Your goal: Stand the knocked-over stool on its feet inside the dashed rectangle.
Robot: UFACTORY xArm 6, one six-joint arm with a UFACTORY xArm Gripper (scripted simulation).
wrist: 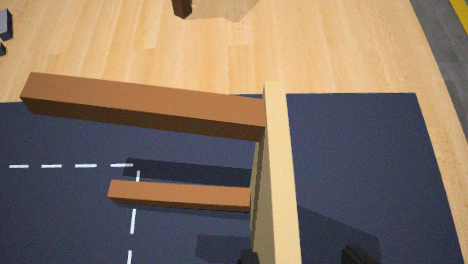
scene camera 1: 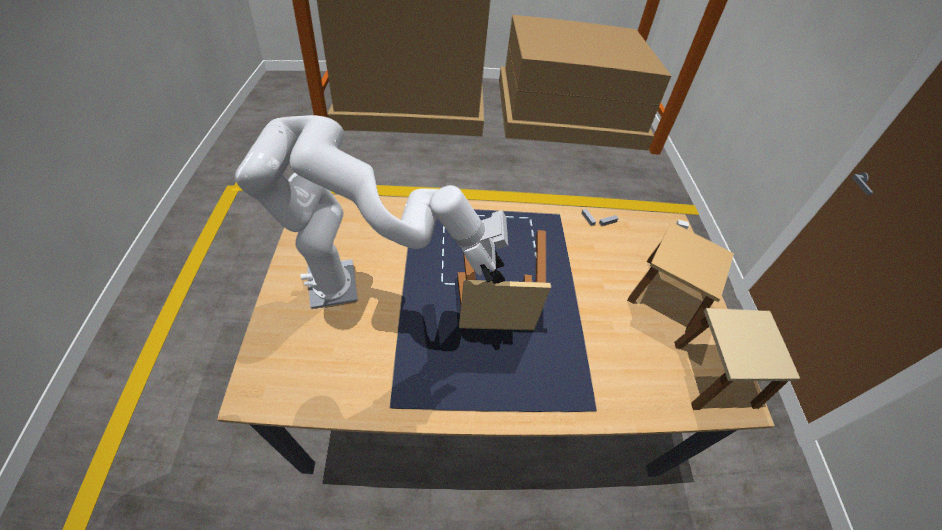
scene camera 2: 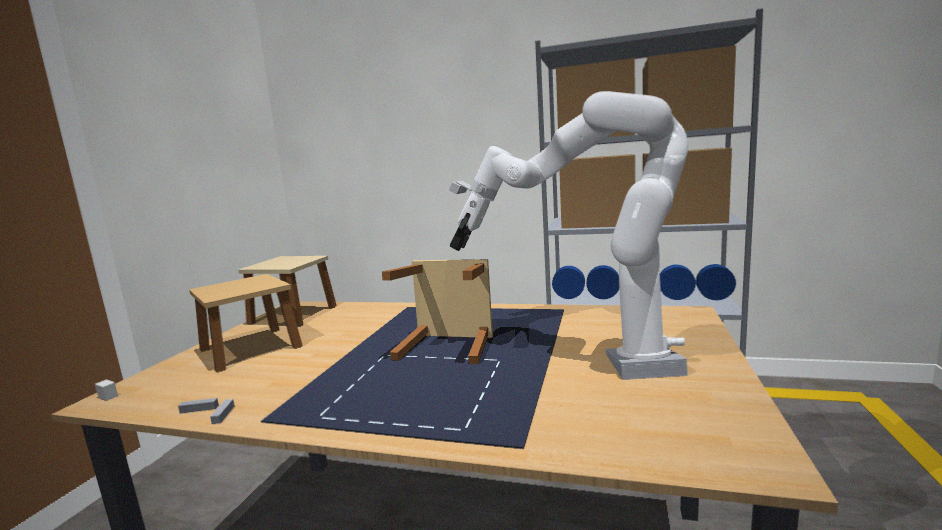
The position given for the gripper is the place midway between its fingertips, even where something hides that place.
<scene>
In view: the gripper (scene camera 2: 456,247), a stool (scene camera 2: 452,297) and a dark blue mat (wrist: 66,207).
The stool also shows in the wrist view (wrist: 271,200) and in scene camera 1 (scene camera 1: 507,305).
</scene>
